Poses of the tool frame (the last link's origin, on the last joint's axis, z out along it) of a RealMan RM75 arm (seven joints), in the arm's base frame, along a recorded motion.
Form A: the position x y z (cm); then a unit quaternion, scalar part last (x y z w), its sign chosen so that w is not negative.
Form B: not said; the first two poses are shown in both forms.
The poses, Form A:
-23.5, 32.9, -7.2, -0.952, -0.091, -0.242, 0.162
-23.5, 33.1, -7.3, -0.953, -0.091, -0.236, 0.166
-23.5, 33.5, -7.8, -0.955, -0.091, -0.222, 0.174
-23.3, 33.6, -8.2, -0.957, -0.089, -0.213, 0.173
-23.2, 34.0, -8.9, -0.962, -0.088, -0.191, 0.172
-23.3, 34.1, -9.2, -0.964, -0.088, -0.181, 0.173
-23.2, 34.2, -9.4, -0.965, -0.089, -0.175, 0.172
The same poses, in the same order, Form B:
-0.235, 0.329, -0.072, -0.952, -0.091, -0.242, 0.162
-0.235, 0.331, -0.073, -0.953, -0.091, -0.236, 0.166
-0.235, 0.335, -0.078, -0.955, -0.091, -0.222, 0.174
-0.233, 0.336, -0.082, -0.957, -0.089, -0.213, 0.173
-0.232, 0.340, -0.089, -0.962, -0.088, -0.191, 0.172
-0.233, 0.341, -0.092, -0.964, -0.088, -0.181, 0.173
-0.232, 0.342, -0.094, -0.965, -0.089, -0.175, 0.172

